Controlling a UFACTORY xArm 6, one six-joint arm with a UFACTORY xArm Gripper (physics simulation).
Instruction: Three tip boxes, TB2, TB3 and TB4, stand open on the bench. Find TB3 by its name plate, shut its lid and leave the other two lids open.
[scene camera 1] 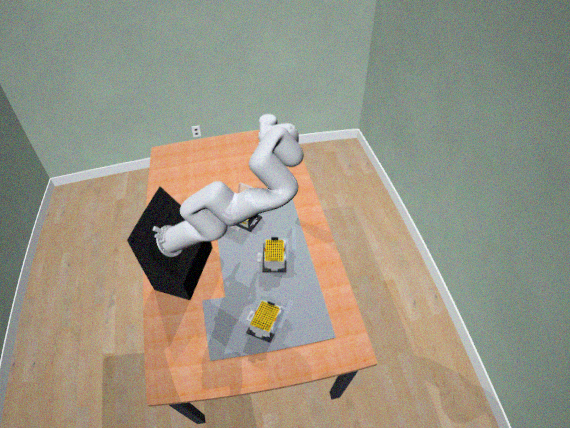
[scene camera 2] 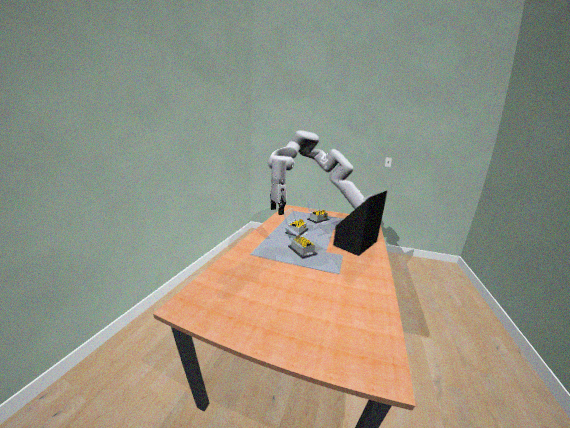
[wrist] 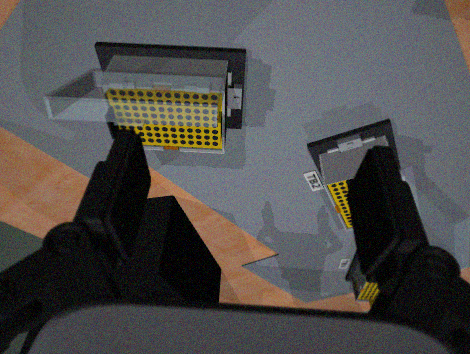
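Where they show: gripper, fingertip midpoint: (scene camera 2: pixel 277 212) (wrist: pixel 251 162); arm's base at its link origin: (scene camera 1: pixel 169 241) (scene camera 2: pixel 362 207).
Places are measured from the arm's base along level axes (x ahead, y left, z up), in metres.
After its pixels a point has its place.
Observation:
TB3 (scene camera 1: pixel 250 223) {x 0.347, y 0.198, z -0.213 m} (scene camera 2: pixel 302 246) {x 0.306, y 0.331, z -0.169 m} (wrist: pixel 167 135) is the large box at the upper left of the wrist view; its name plate does not show. Its clear lid (wrist: pixel 75 107) {x 0.346, y 0.344, z -0.093 m} stands open. TB2 (scene camera 1: pixel 275 251) (scene camera 2: pixel 297 228) {x 0.403, y 0.063, z -0.185 m} (wrist: pixel 340 169) {x 0.416, y 0.061, z -0.193 m} is the middle box, with its plate (wrist: pixel 313 181) {x 0.355, y 0.014, z -0.234 m} readable and its lid up. TB4 (scene camera 1: pixel 265 317) {x 0.316, y -0.309, z -0.179 m} (scene camera 2: pixel 319 216) (wrist: pixel 370 291) {x 0.293, y -0.301, z -0.180 m} stands beyond it, open; its plate (wrist: pixel 344 264) {x 0.262, y -0.267, z -0.234 m} is too small to read. My gripper (scene camera 2: pixel 278 207) {x 0.470, y 0.301, z -0.003 m} (wrist: pixel 251 162) {x 0.470, y 0.301, z -0.003 m} is open and empty, above the boxes. Scene camera 1 hides it behind the arm.
The grey mat (scene camera 1: pixel 305 312) {x 0.481, y -0.297, z -0.236 m} (scene camera 2: pixel 270 250) {x 0.494, y 0.327, z -0.236 m} (wrist: pixel 280 85) {x 0.413, y 0.183, z -0.236 m} lies under the boxes on the orange table (scene camera 1: pixel 175 365) {x -0.071, y -0.425, z -0.239 m} (scene camera 2: pixel 300 310) {x 0.212, y 0.726, z -0.239 m} (wrist: pixel 30 170) {x 0.020, y 0.299, z -0.239 m}. The black robot stand (scene camera 1: pixel 170 277) {x -0.021, y -0.120, z -0.073 m} (scene camera 2: pixel 360 227) {x 0.009, y 0.189, z -0.062 m} (wrist: pixel 190 245) {x 0.109, y 0.030, z -0.198 m} is beside the mat. The arm (scene camera 1: pixel 265 192) {x 0.370, y -0.150, z 0.329 m} (scene camera 2: pixel 305 140) {x 0.400, y 0.018, z 0.387 m} reaches over the table.

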